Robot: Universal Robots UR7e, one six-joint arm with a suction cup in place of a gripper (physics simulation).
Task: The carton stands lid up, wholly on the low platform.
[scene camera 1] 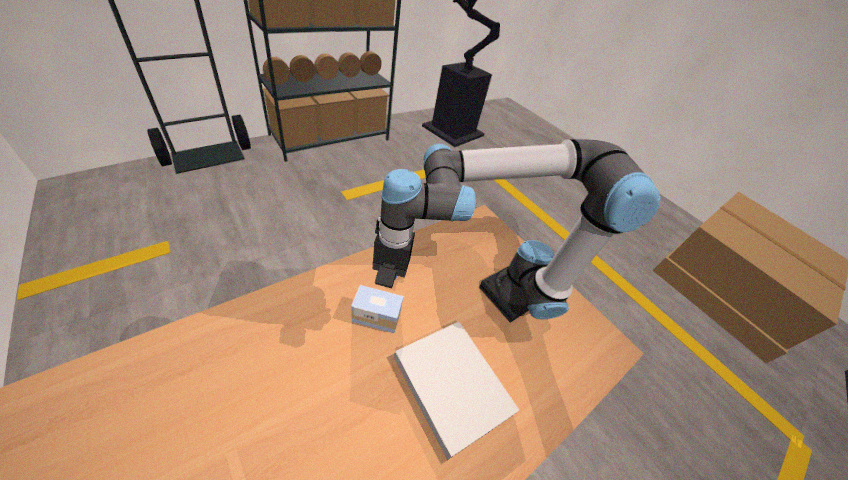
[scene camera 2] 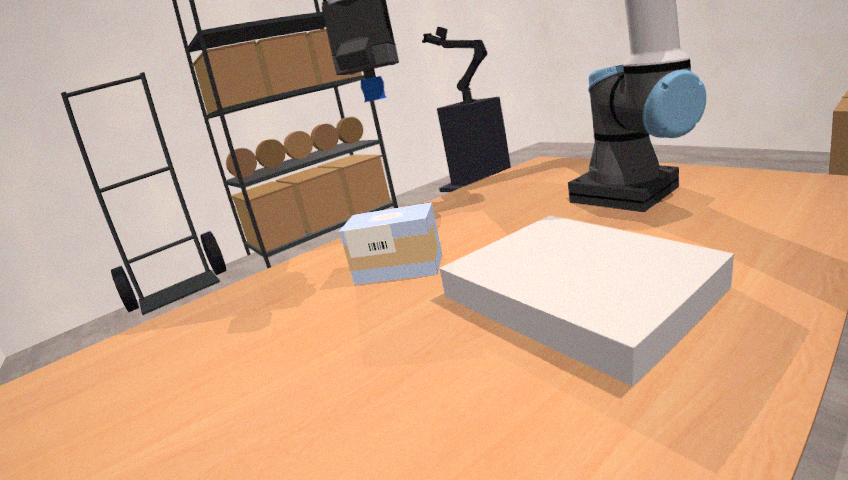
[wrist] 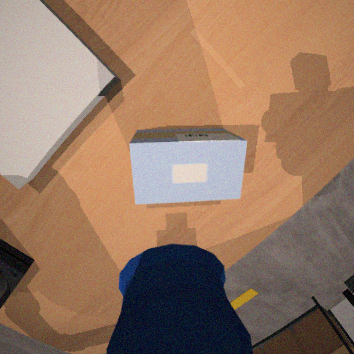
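Where they show: hand at its tool point: (scene camera 2: pixel 375 99) (wrist: pixel 172 284); arm's base at its link origin: (scene camera 1: pixel 514 288) (scene camera 2: pixel 624 174).
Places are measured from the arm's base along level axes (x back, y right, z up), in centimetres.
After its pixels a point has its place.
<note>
The carton (scene camera 1: pixel 377 308) {x -48.0, y 22.6, z 5.4 cm} (scene camera 2: pixel 410 250) {x -47.5, y 19.1, z 0.4 cm} (wrist: pixel 154 175) {x -43.5, y 21.0, z 5.4 cm} is a light blue box with a tan band and a barcode label on one side. It stands upright on the table, its pale blue face with a white patch up, beside the low platform and apart from it. The low platform (scene camera 1: pixel 455 386) {x -44.5, y -9.7, z 0.2 cm} (scene camera 2: pixel 583 279) {x -47.5, y -11.0, z 0.2 cm} (wrist: pixel 45 85) {x -45.0, y 2.3, z 0.2 cm} is a flat white slab with grey sides and bears no carton. My gripper, a blue suction cup (scene camera 2: pixel 373 90) (wrist: pixel 172 280), hangs above the table, higher than the carton, and holds nothing. In scene camera 1 the cup is hidden behind the dark tool body.
The arm's base (scene camera 1: pixel 505 294) {x -7.4, y 0.0, z 2.5 cm} (scene camera 2: pixel 623 187) {x -8.6, y -2.8, z -0.3 cm} is fixed on the wooden table (scene camera 1: pixel 178 380) {x -103.0, y 42.9, z -4.6 cm} (scene camera 2: pixel 238 404) {x -82.9, y 16.2, z -4.6 cm}, behind the platform. A shelf rack (scene camera 1: pixel 326 28), a hand truck (scene camera 1: pixel 208 156), a black pedestal (scene camera 1: pixel 461 101) and a large cardboard box (scene camera 1: pixel 737 285) stand on the floor beyond the table.
</note>
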